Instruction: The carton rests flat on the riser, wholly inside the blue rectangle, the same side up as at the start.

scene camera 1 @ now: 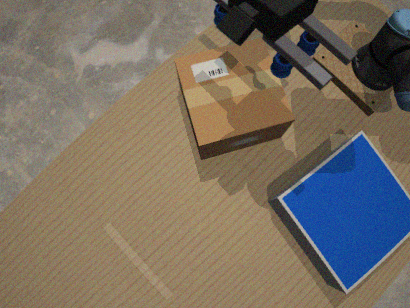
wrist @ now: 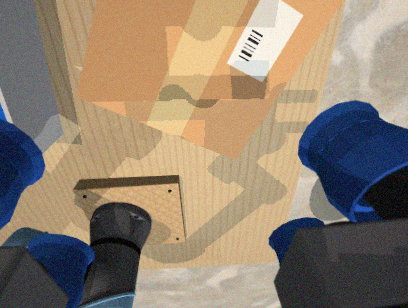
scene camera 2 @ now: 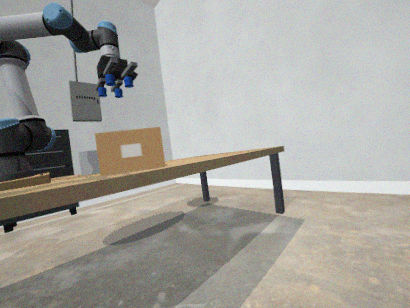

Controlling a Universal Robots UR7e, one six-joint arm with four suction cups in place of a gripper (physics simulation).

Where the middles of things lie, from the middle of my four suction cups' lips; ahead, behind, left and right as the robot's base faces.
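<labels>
Suction cup: 2 cm to the left of the brown carton point(scene camera 1: 233, 100), 5 cm short of it, 28 cm above it. Grey riser point(wrist: 36, 114): 39 cm to the left of my suction cup, 2 cm ahead of it, 29 cm below it. Going by their middles, the brown carton is the nearest to my suction cup of the things named here.
</labels>
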